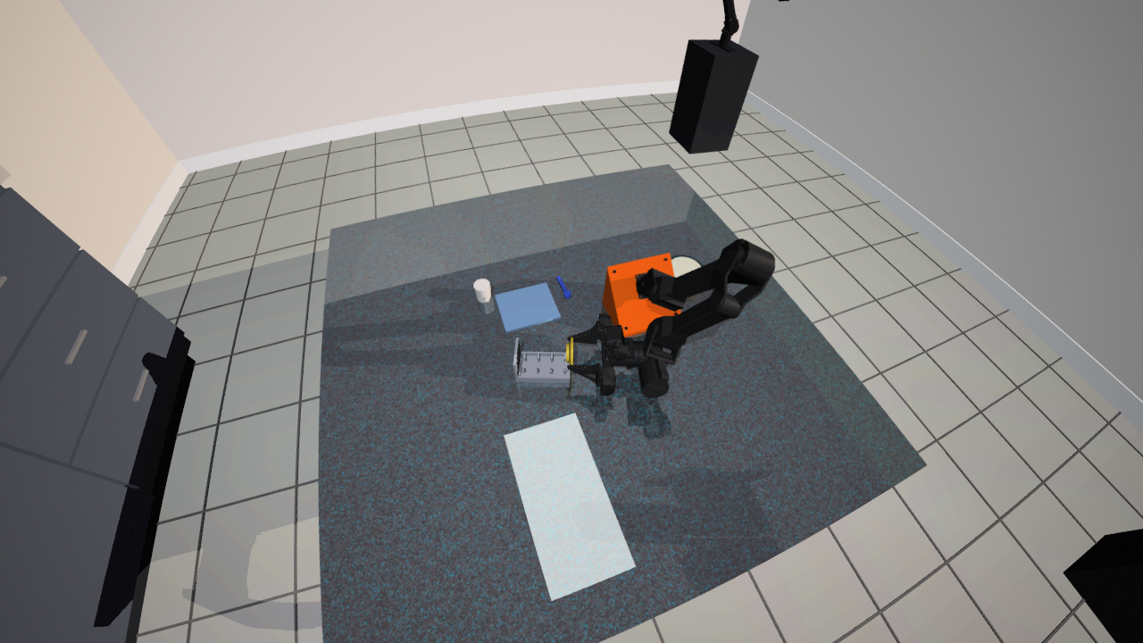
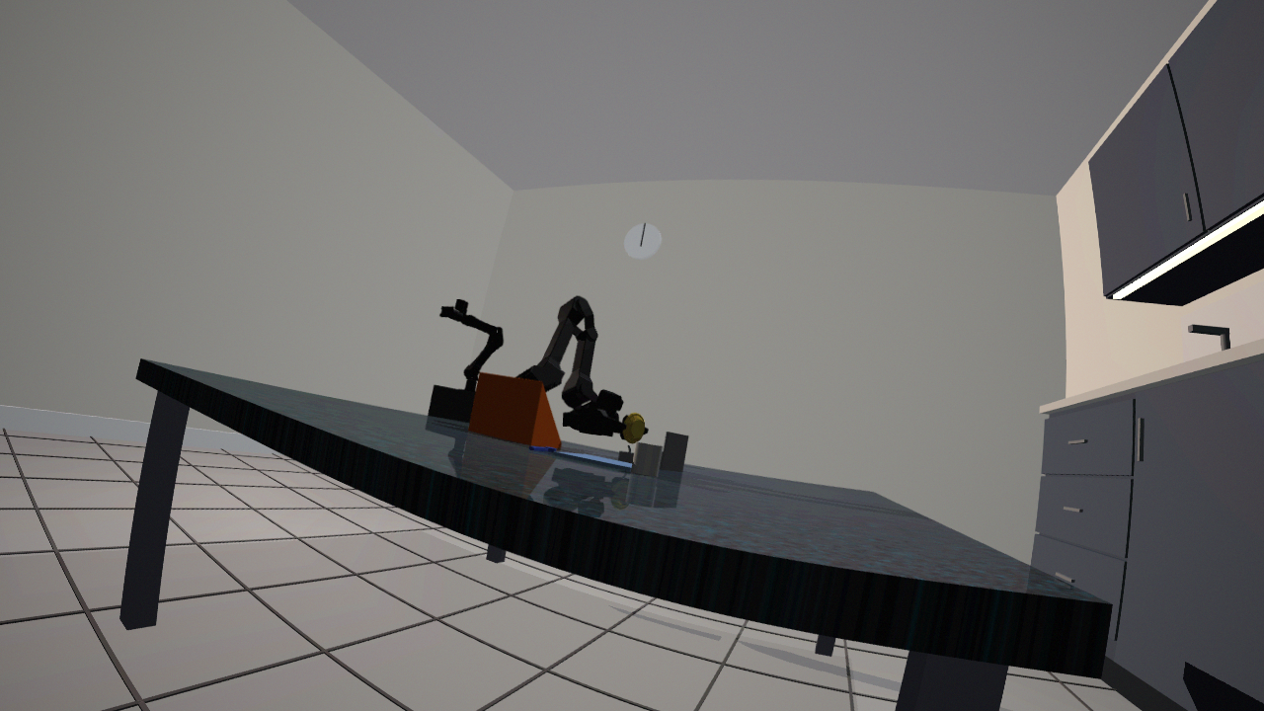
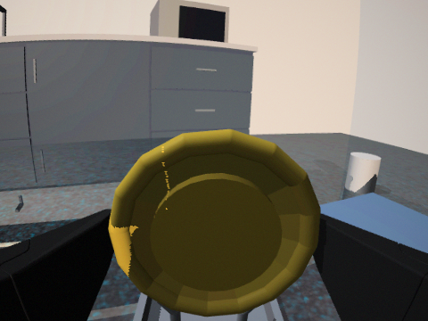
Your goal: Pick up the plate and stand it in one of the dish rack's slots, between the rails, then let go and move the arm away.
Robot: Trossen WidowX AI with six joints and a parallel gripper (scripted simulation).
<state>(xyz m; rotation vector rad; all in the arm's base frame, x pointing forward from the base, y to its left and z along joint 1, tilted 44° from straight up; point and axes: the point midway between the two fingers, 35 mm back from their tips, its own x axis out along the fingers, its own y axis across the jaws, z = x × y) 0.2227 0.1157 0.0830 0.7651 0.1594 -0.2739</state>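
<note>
My gripper tip is 50 mm short of the grey dish rack, 20 mm to the left of it and 50 mm above it. Also, from my gripper tip: yellow plate 10 mm behind; then blue spoon 70 mm behind, 250 mm to the right, 70 mm below; then blue mat 50 mm ahead, 220 mm to the right, 70 mm below.
</note>
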